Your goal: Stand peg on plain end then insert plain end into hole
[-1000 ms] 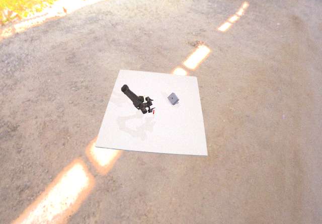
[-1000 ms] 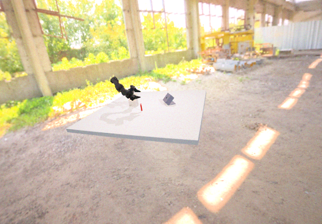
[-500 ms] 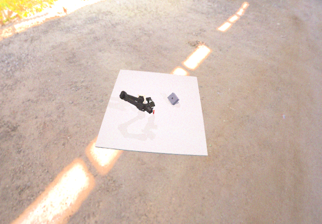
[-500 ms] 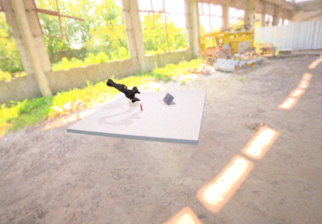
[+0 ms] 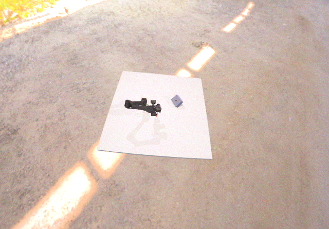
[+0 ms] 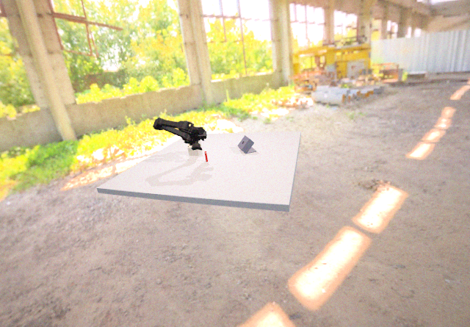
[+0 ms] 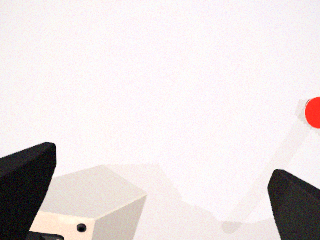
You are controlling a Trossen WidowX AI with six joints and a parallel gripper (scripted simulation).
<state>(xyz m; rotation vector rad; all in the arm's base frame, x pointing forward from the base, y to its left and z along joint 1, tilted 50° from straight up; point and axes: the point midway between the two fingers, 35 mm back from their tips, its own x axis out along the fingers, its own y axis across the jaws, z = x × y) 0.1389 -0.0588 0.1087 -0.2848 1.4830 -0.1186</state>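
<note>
The red peg is 40 mm ahead of my gripper tip, 50 mm to the right of it and 60 mm below it. Round my gripper tip: grey sloped panel: 290 mm ahead, 190 mm to the left, 60 mm below.
</note>
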